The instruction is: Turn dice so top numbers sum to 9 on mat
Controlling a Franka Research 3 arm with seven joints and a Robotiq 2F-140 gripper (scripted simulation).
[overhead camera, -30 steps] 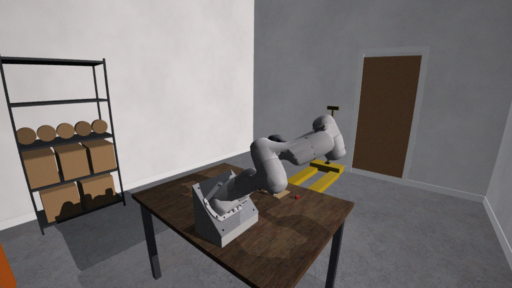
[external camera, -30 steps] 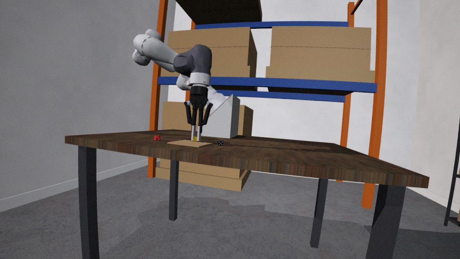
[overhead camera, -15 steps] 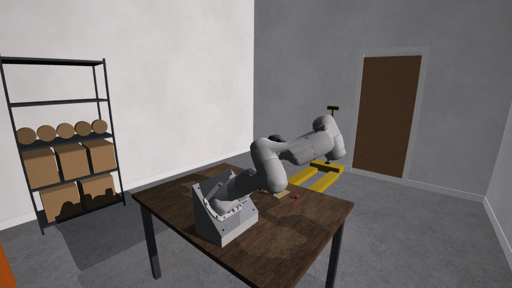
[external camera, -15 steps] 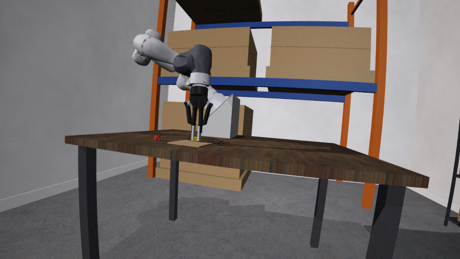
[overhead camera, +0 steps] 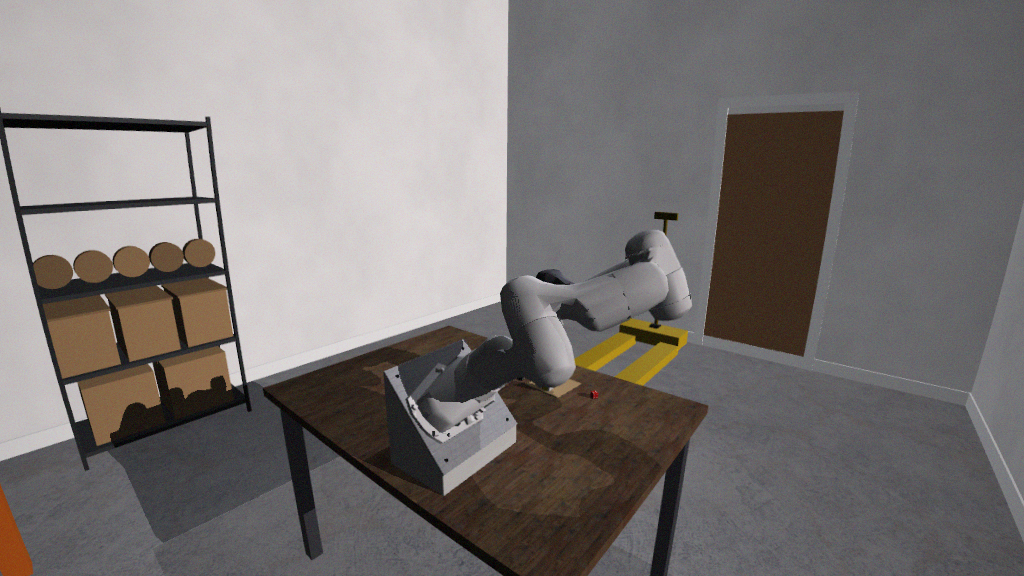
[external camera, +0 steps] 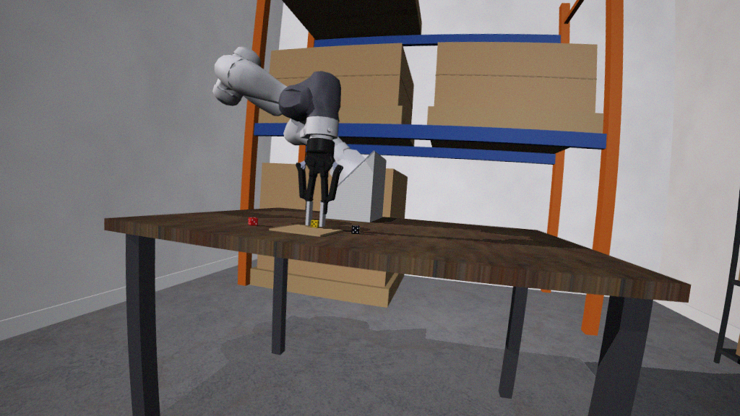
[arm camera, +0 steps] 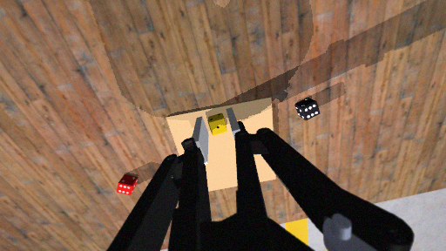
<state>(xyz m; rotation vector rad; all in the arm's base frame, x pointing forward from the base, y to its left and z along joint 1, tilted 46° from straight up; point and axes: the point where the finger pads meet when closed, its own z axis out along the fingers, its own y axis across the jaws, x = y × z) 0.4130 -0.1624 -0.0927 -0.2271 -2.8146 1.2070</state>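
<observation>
Now: hand 30 mm above the yellow die. Round my hand: red die 40 mm ahead, 160 mm to the right, 30 mm below; then black die 30 mm ahead, 120 mm to the left, 30 mm below; then tan mat 50 mm ahead, 10 mm to the right, 40 mm below.
</observation>
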